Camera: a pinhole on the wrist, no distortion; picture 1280 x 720 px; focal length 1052.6 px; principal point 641.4 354.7 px. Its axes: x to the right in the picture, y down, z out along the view. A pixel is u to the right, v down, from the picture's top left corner.
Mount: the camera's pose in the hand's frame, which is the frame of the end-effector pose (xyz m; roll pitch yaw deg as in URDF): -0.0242 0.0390 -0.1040 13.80 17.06 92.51
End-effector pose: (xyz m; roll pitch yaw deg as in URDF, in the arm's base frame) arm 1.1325 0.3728 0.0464 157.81 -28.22 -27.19
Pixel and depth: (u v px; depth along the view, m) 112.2 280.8 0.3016
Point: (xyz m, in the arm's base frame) 1.2449 0.2416 -0.1018
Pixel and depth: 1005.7 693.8 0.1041
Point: 1.0418 0.3144 0.0733
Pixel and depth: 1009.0 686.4 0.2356
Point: 1.0092 0.1936 -0.0005
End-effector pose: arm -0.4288 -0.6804 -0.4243 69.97 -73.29 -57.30
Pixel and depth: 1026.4 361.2 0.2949
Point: -0.6026 -0.5054 -0.3142
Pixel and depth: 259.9 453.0 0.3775
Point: -0.7130 -0.7370 -0.3586
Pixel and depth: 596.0 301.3 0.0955
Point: -0.4262 -0.6179 -0.4066
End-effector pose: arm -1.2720 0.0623 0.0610 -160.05 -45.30 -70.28
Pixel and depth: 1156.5 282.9 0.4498
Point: -1.4225 -0.3349 -0.1208
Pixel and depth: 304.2 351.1 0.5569
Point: -1.0179 -0.2680 -0.1755
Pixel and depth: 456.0 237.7 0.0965
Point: -1.3173 0.0348 0.0628
